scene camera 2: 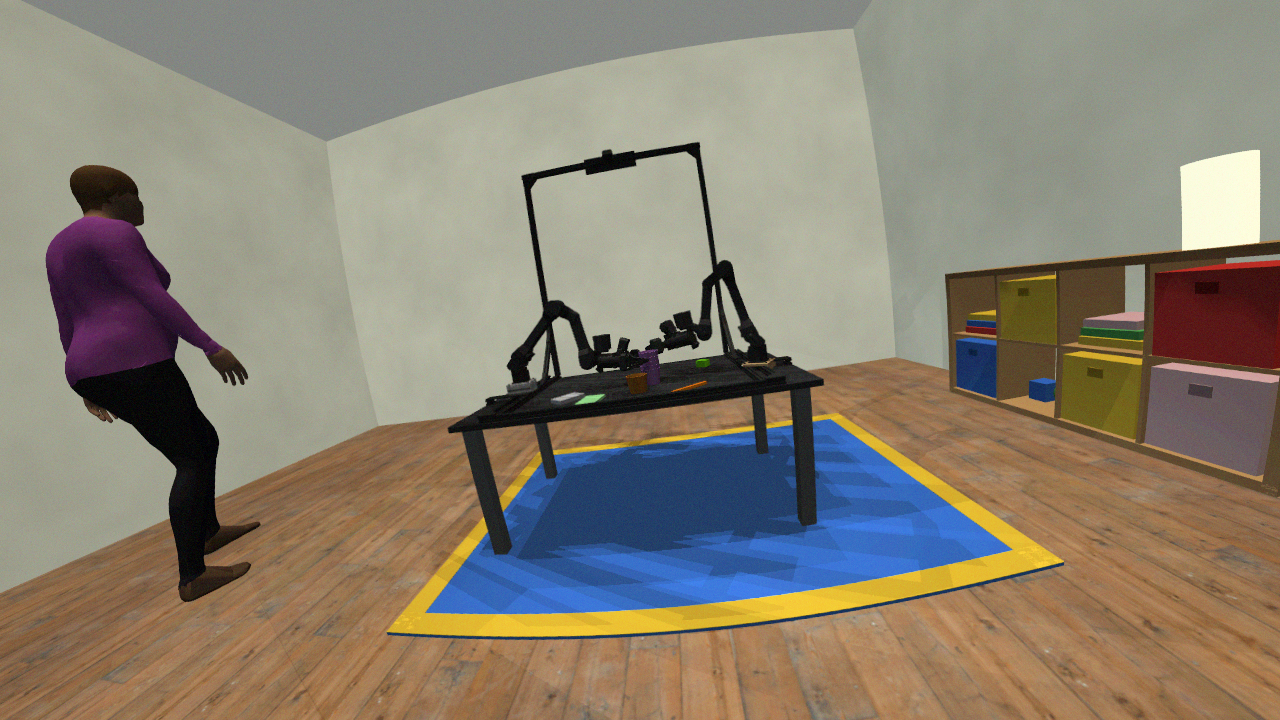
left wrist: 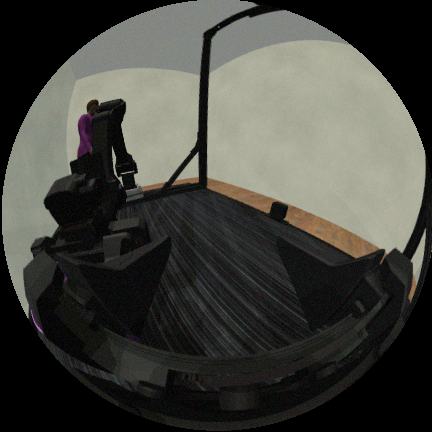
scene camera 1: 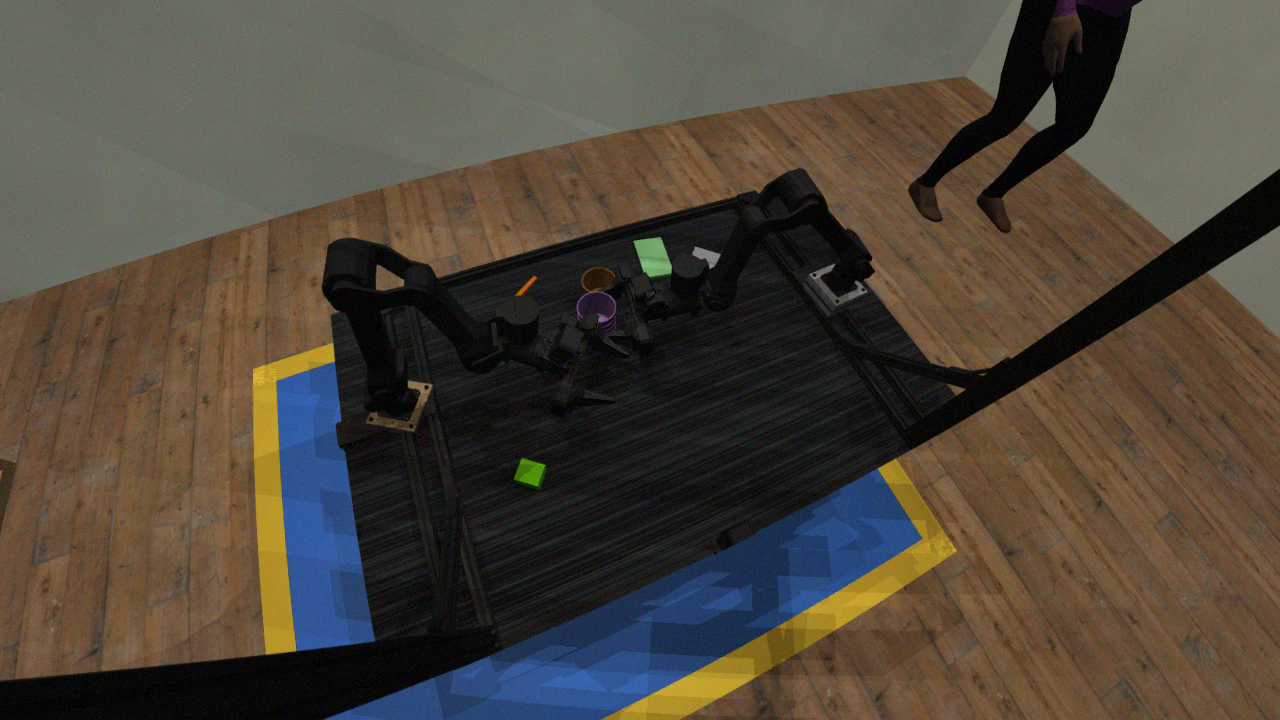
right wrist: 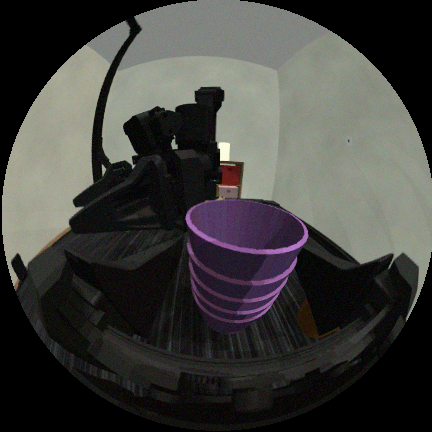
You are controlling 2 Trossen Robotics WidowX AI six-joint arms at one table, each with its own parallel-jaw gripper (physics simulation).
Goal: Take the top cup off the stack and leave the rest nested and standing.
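Seen in the pictures: left gripper, fingertip midpoint: (left wrist: 224,241) (scene camera 1: 622,378) (right wrist: 71,211); right gripper, fingertip midpoint: (scene camera 2: 651,358) (scene camera 1: 592,317) (right wrist: 237,244); left arm's base, link origin: (scene camera 2: 758,361) (scene camera 1: 399,403) (right wrist: 208,197); right arm's base, link origin: (scene camera 2: 521,381) (left wrist: 129,187) (scene camera 1: 838,282).
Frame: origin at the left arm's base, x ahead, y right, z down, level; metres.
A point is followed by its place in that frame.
A stack of several purple cups (scene camera 1: 596,307) @(x 0.342, y -0.245, z -0.055 m) (scene camera 2: 651,365) @(x 0.323, y -0.243, z -0.046 m) (right wrist: 240,270) @(x 0.383, y -0.224, z -0.085 m) stands upright and nested near the middle of the table; slivers of purple show at the left edge of the left wrist view. My right gripper (right wrist: 237,244) @(x 0.340, y -0.211, z -0.067 m) is open, with the stack between its spread fingers in its wrist view; no contact can be made out. In scene camera 1 its fingertips are partly hidden by the stack and the left gripper. My left gripper (scene camera 1: 617,374) @(x 0.420, y -0.076, z -0.094 m) (left wrist: 224,241) @(x 0.420, y -0.076, z -0.094 m) is open and empty close beside the stack. One of its fingers overlaps the stack's lower part in scene camera 1.
An orange-brown cup (scene camera 1: 597,279) @(x 0.321, y -0.362, z 0.000 m) (scene camera 2: 636,383) @(x 0.312, y -0.363, z -0.008 m) stands close behind the stack in scene camera 1. An orange stick (scene camera 1: 527,286) @(x 0.164, y -0.330, z 0.019 m), a light green pad (scene camera 1: 652,256) @(x 0.434, y -0.472, z 0.019 m) and a grey item (scene camera 1: 706,257) @(x 0.564, y -0.489, z 0.014 m) lie along the back. A green block (scene camera 1: 529,472) @(x 0.280, y 0.088, z 0.001 m) lies nearer the front. The two grippers are very close together.
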